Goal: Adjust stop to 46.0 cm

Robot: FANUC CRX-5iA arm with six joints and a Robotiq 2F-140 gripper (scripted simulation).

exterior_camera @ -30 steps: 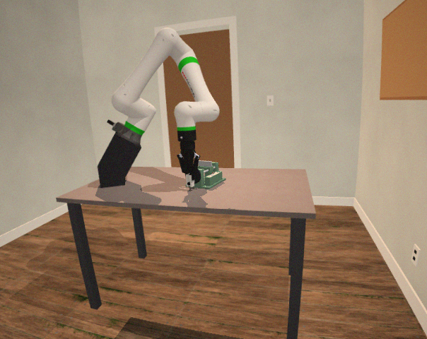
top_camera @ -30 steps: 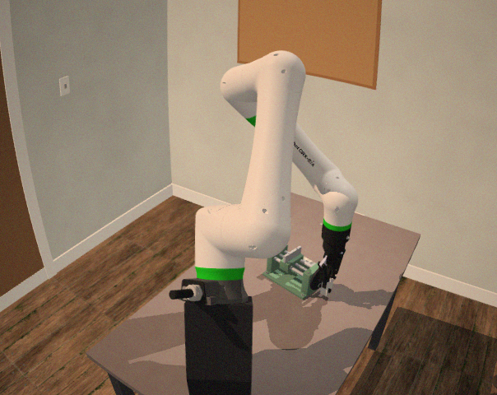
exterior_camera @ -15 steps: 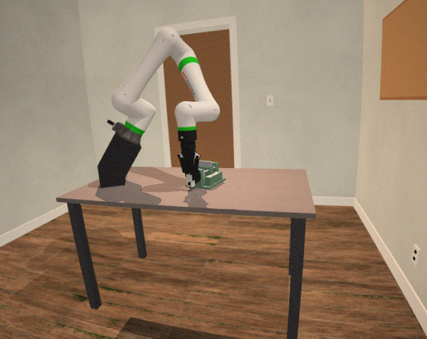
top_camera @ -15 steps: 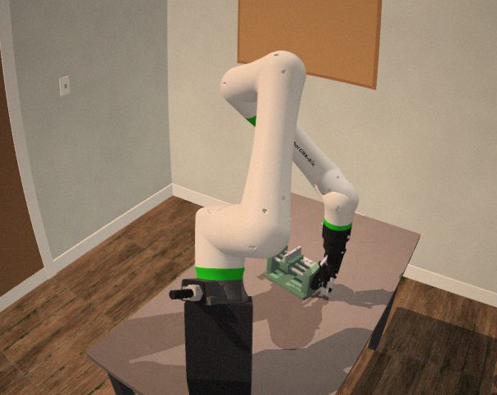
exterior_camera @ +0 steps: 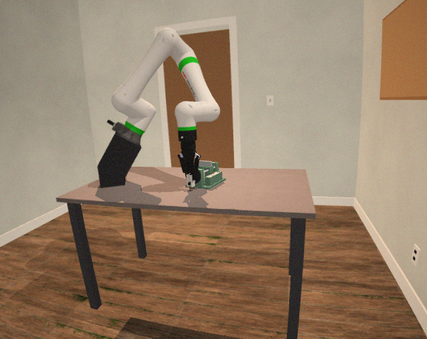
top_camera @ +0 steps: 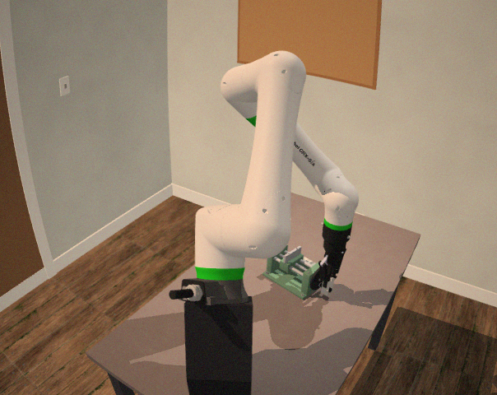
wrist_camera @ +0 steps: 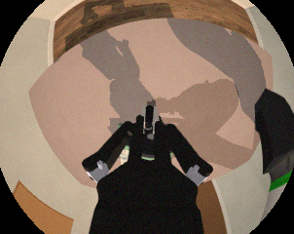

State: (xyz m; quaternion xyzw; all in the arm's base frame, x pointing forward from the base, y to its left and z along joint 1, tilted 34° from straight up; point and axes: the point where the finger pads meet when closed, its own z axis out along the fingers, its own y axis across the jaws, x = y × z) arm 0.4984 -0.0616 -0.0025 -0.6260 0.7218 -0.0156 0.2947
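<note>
Now: the black handwheel 20 mm to the left of my hand and 10 mm below it. The rest, counted from my hand: green stop fixture: 160 mm to the left, 30 mm above, 10 mm ahead.
</note>
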